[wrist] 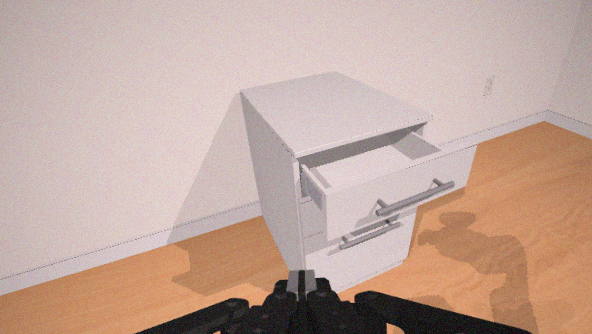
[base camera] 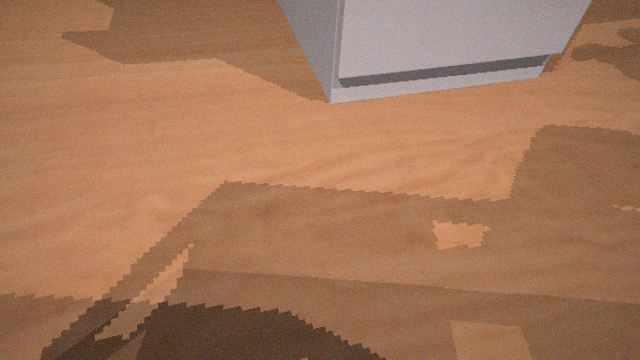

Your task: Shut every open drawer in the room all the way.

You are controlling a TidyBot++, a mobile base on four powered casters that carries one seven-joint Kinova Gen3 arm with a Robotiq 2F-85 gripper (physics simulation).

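A white drawer cabinet stands against the wall; in the base camera view its lower part shows. Its top drawer is pulled out, with its inside visible and a grey bar handle on its front. Below it, the bottom drawer front looks flush with the cabinet, and another bar handle shows. The middle part is largely hidden behind the top drawer. My gripper is shut and empty, at the bottom of the wrist view, in front of the cabinet's lower front corner and apart from the top drawer.
A pale wall with a white skirting board runs behind the cabinet and meets another wall at the right. A socket is on the wall. Wood floor stretches in front and to the right, with shadows across it.
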